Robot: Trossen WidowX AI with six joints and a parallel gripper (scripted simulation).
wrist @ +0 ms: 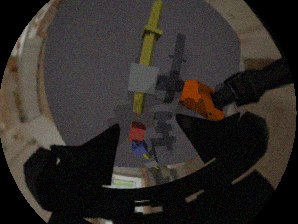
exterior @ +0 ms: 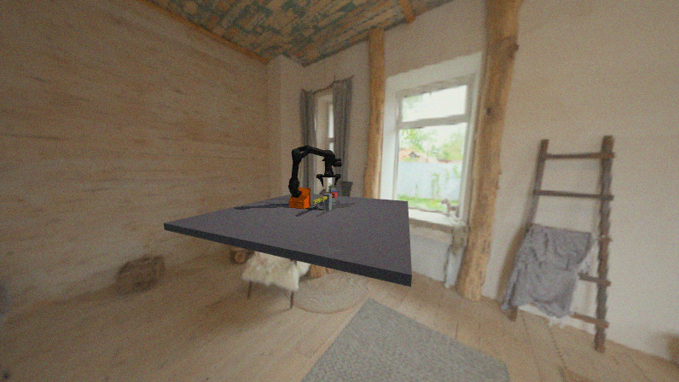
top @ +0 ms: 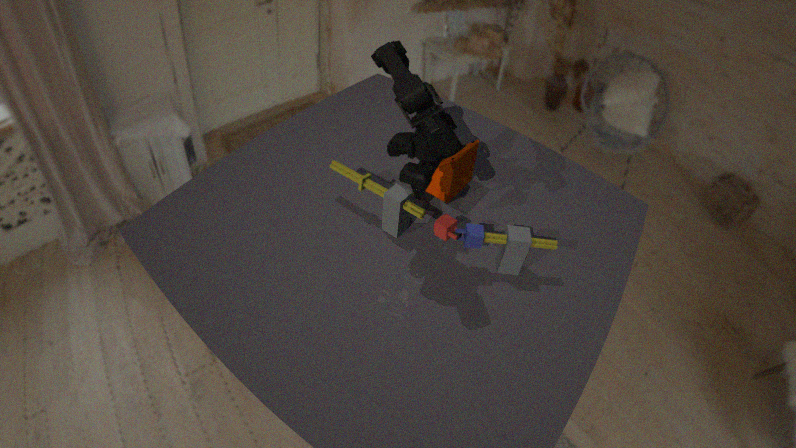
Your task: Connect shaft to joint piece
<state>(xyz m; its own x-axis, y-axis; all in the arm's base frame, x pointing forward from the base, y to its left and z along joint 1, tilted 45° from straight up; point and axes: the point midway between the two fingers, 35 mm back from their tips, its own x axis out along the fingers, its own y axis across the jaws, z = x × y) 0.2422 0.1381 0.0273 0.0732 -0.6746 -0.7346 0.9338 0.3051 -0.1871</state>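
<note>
Now: the red joint piece 8 cm to the left of my gripper tip and 7 cm below it.
</note>
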